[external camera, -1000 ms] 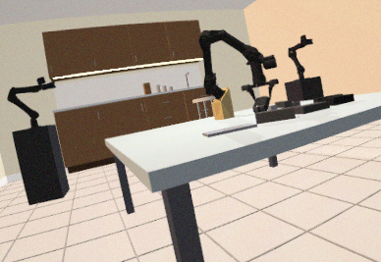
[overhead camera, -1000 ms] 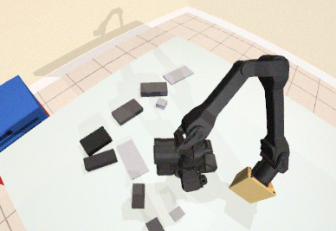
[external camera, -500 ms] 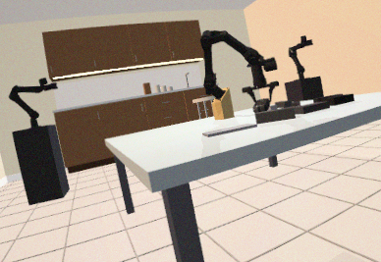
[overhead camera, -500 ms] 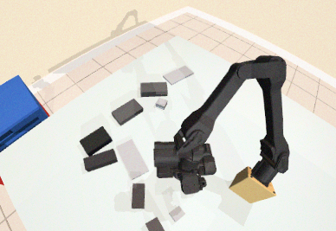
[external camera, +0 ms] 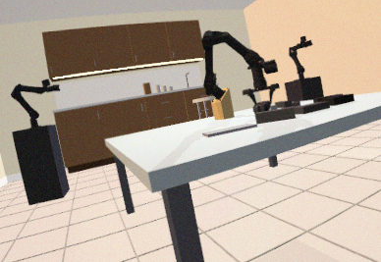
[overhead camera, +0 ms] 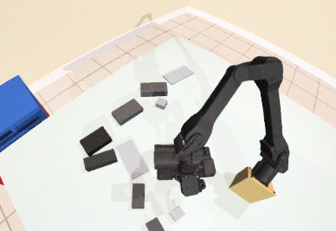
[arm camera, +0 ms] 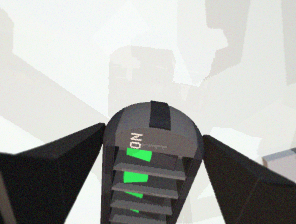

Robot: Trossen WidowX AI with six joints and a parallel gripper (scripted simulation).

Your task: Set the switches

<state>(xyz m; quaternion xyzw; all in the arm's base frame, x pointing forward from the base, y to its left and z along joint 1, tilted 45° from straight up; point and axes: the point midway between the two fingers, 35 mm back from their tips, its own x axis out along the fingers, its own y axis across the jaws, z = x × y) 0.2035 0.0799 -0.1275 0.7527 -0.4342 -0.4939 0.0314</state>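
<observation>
The pale block is 100 mm to the left of my gripper tip, 80 mm behind it and 30 mm below it. Round my gripper tip: pale plate 180 mm ahead, 90 mm to the left, 30 mm below.
</observation>
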